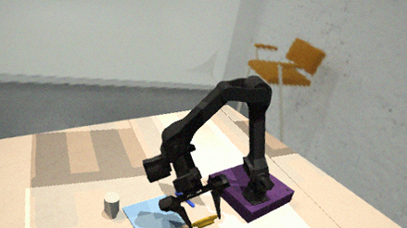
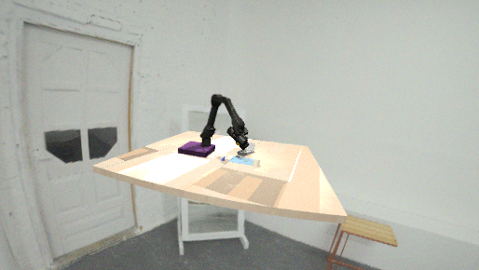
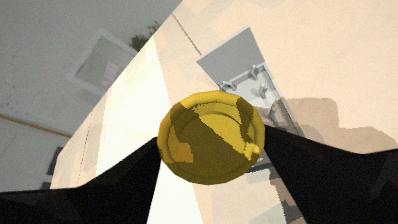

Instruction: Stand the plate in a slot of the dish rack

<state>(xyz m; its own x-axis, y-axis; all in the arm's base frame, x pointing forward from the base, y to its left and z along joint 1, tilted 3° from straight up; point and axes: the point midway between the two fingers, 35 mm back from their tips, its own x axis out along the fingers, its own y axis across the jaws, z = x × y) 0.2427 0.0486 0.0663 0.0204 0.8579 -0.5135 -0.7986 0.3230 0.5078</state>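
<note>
The grey dish rack lies 70 mm below my gripper tip, 40 mm to the left of it and 40 mm ahead of it. From my gripper tip the other things lie so: yellow plate: 10 mm to the right; light blue mat: 150 mm to the right, 90 mm below, 60 mm ahead; blue spoon: 190 mm to the right, 90 mm below, 50 mm behind.
</note>
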